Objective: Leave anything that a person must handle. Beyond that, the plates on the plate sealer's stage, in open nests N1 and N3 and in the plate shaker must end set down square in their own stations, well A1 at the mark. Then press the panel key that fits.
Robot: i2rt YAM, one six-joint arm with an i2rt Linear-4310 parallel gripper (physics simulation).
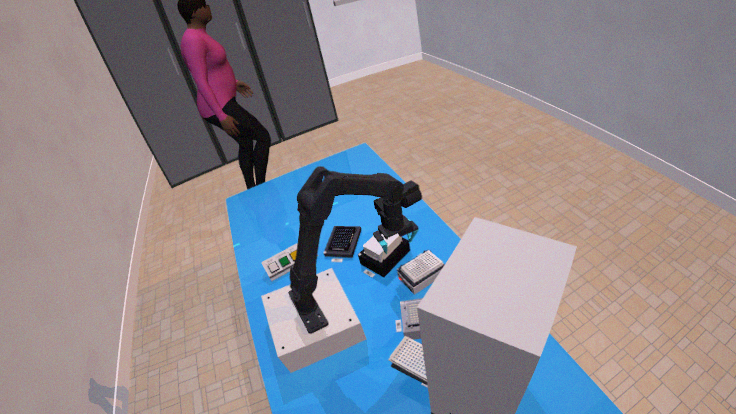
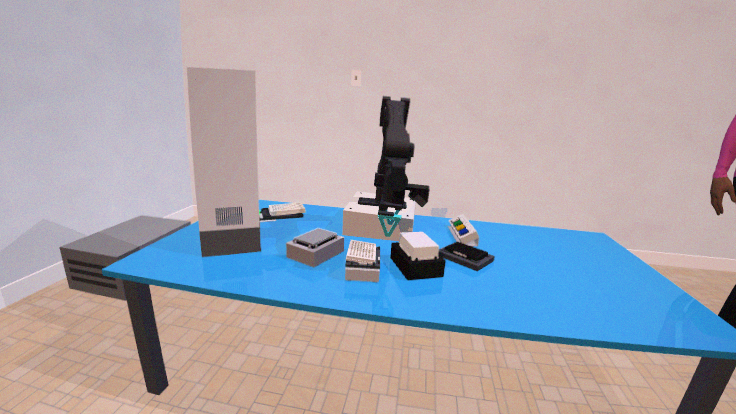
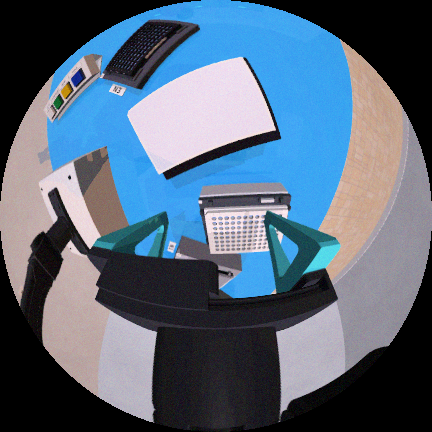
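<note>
My gripper (image 1: 397, 237) (image 2: 389, 225) (image 3: 215, 216) is open and empty, above the stations. A white block-like plate or stack (image 1: 378, 248) (image 2: 419, 244) (image 3: 202, 115) is on a black base (image 1: 379, 265) (image 2: 417, 266). Beside it a white welled plate (image 1: 422, 265) (image 2: 362, 250) (image 3: 239, 232) sits on a grey-and-black station (image 2: 362, 273) (image 3: 245, 191), its seating uneven to my eye. A dark plate (image 1: 343, 238) (image 2: 465, 252) (image 3: 140, 47) lies in nest N3. Another welled plate (image 1: 409, 354) (image 2: 286, 208) lies at a black nest. A1 marks are unreadable.
The key panel (image 1: 284, 261) (image 2: 461, 230) (image 3: 66, 91) is beside N3. A grey station (image 2: 313, 254) stands near a tall white cabinet (image 1: 499, 283) (image 2: 223, 149). A person in pink (image 1: 211, 72) (image 2: 725, 154) stands beyond the table (image 1: 360, 164) (image 2: 540, 288).
</note>
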